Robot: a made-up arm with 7 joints. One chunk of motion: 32 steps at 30 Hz.
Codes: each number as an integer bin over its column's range. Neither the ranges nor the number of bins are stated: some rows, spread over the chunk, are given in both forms.
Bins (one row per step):
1: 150 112 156 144 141 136 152
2: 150 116 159 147 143 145 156
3: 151 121 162 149 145 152 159
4: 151 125 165 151 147 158 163
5: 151 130 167 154 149 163 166
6: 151 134 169 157 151 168 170
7: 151 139 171 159 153 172 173
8: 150 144 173 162 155 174 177
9: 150 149 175 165 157 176 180
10: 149 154 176 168 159 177 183
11: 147 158 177 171 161 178 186
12: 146 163 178 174 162 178 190
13: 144 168 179 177 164 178 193
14: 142 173 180 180 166 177 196
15: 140 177 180 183 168 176 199
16: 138 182 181 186 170 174 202
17: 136 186 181 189 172 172 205
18: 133 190 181 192 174 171 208
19: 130 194 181 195 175 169 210
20: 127 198 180 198 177 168 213
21: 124 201 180 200 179 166 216
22: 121 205 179 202 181 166 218
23: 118 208 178 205 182 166 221
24: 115 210 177 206 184 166 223
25: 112 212 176 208 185 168 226
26: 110 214 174 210 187 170 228
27: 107 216 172 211 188 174 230
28: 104 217 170 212 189 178 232
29: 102 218 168 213 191 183 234
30: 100 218 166 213 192 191 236
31: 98 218 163 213 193 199 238
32: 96 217 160 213 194 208 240
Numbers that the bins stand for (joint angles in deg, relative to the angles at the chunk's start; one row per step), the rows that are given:
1: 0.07 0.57 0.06 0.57 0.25 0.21 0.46
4: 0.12 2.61 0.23 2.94 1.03 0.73 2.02
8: 0.07 5.60 0.39 6.65 2.07 1.11 4.00
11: -0.07 7.80 0.47 9.68 2.85 1.20 5.27
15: -0.40 10.78 0.53 13.73 3.75 1.16 7.11
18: -0.73 12.82 0.55 16.77 4.53 1.04 8.38
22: -1.30 15.18 0.51 20.15 5.44 0.92 9.79
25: -1.72 16.28 0.45 22.17 5.96 0.97 10.92
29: -2.19 17.22 0.29 23.86 6.74 1.32 12.05
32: -2.48 17.06 0.14 23.86 7.12 1.91 12.90
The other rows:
2: 0.07 1.20 0.12 1.59 0.51 0.42 1.03
3: 0.12 1.98 0.18 2.26 0.77 0.59 1.45
5: 0.12 3.40 0.27 3.95 1.29 0.85 2.44
6: 0.12 4.03 0.31 4.96 1.55 0.97 3.01
7: 0.12 4.81 0.35 5.63 1.81 1.06 3.43
9: 0.07 6.38 0.43 7.66 2.33 1.16 4.42
10: 0.03 7.17 0.45 8.67 2.59 1.18 4.84
12: -0.12 8.58 0.49 10.70 2.98 1.20 5.83
13: -0.21 9.37 0.51 11.71 3.24 1.20 6.26
14: -0.31 10.15 0.53 12.72 3.49 1.18 6.68
16: -0.49 11.56 0.55 14.75 4.01 1.11 7.53
17: -0.59 12.19 0.55 15.76 4.27 1.06 7.95
19: -0.87 13.45 0.55 17.78 4.66 0.99 8.66
20: -1.01 14.08 0.53 18.80 4.92 0.97 9.08
21: -1.16 14.55 0.53 19.47 5.18 0.92 9.51
23: -1.44 15.65 0.49 21.16 5.57 0.92 10.21
24: -1.58 15.96 0.47 21.49 5.83 0.92 10.50
26: -1.82 16.59 0.41 22.84 6.22 1.01 11.20
27: -1.96 16.90 0.37 23.18 6.35 1.11 11.49
28: -2.10 17.06 0.33 23.52 6.48 1.20 11.77
30: -2.29 17.22 0.25 23.86 6.86 1.51 12.33
31: -2.38 17.22 0.20 23.86 6.99 1.70 12.62

